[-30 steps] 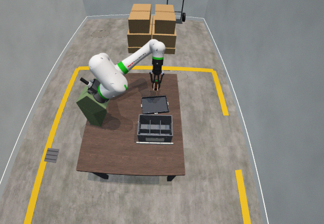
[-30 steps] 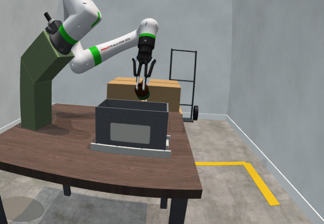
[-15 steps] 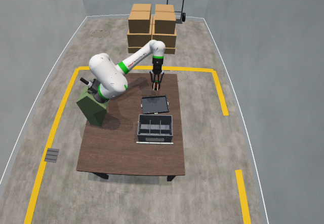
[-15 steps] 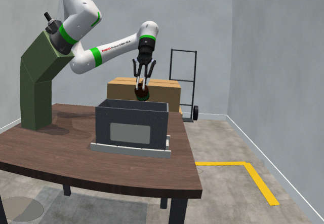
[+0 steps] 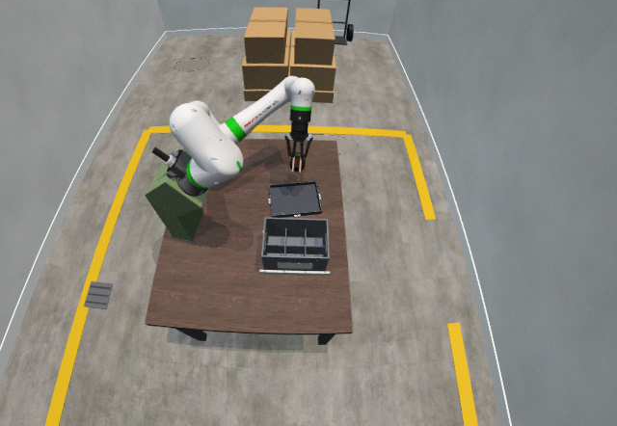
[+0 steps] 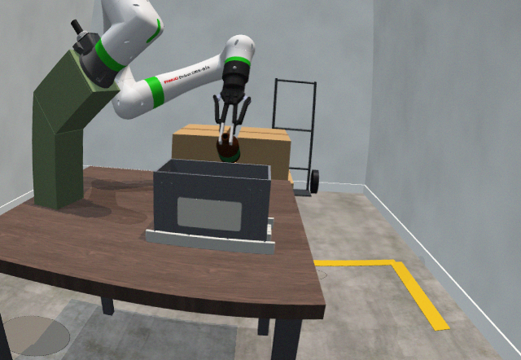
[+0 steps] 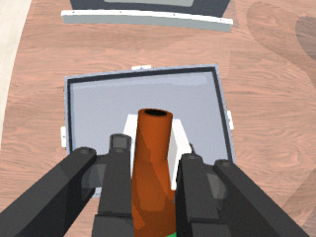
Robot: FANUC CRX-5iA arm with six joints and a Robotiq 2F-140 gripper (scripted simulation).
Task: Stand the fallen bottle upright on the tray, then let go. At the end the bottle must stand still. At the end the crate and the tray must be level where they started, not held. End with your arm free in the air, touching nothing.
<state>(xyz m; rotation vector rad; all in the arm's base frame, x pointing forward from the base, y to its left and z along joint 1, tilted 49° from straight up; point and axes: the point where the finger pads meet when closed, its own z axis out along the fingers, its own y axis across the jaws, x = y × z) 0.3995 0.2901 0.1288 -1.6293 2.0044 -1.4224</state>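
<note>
Right now the brown bottle is 40 mm to the left of my hand and 40 mm below it. Also, from my hand: grey tray 210 mm below, 60 mm to the right; then dark grey crate 360 mm to the right, 140 mm below, 30 mm ahead.
</note>
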